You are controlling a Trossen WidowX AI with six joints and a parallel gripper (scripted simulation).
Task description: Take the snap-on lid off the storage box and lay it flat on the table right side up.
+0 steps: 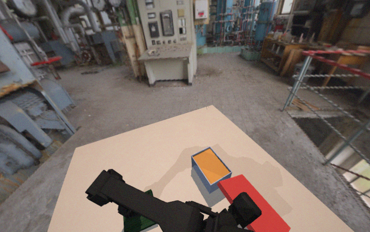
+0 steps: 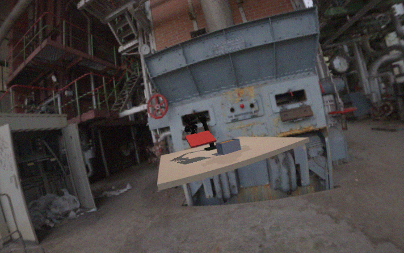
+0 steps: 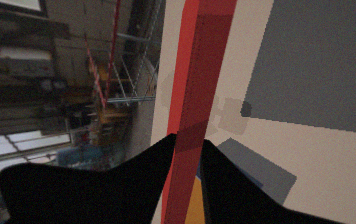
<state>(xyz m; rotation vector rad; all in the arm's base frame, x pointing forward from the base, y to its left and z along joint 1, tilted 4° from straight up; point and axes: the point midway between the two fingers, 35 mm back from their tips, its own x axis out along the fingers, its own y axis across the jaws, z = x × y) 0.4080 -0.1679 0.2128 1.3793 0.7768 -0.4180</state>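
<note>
My gripper tip is 7 cm short of the red lid, 2 cm to the right of it and 4 cm above it. From my gripper tip the other things lie so: storage box 27 cm to the left, 18 cm below.
</note>
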